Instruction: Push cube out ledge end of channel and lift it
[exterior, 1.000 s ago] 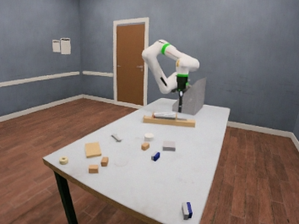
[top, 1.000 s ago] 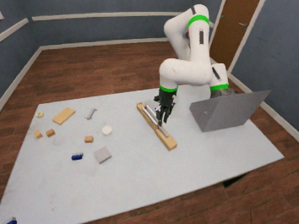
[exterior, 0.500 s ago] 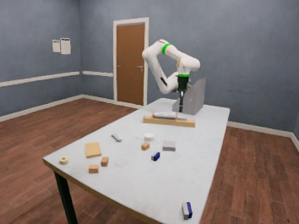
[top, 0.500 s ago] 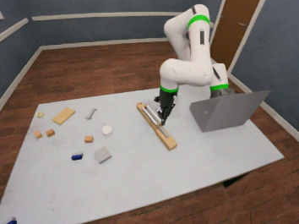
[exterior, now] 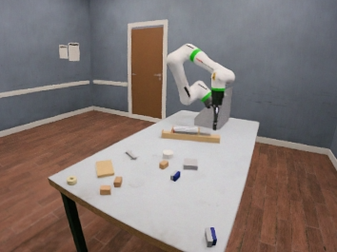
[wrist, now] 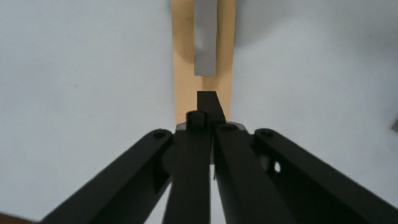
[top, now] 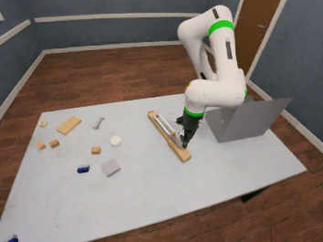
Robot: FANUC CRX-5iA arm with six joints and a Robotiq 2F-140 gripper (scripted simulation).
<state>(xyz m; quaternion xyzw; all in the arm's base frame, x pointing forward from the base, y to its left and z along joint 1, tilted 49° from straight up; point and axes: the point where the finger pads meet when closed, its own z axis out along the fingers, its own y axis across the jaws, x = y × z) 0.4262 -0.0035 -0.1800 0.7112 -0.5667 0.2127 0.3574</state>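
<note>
The red cube is 9 cm ahead of my hand, 30 cm to the right of it and 7 cm below it. Also, from my hand: grey square block 43 cm ahead, 3 cm to the right, 11 cm below; then tan channel 6 cm ahead, 20 cm to the right, 7 cm below; then thin grey stick 3 cm ahead, 9 cm to the right, 7 cm below.
</note>
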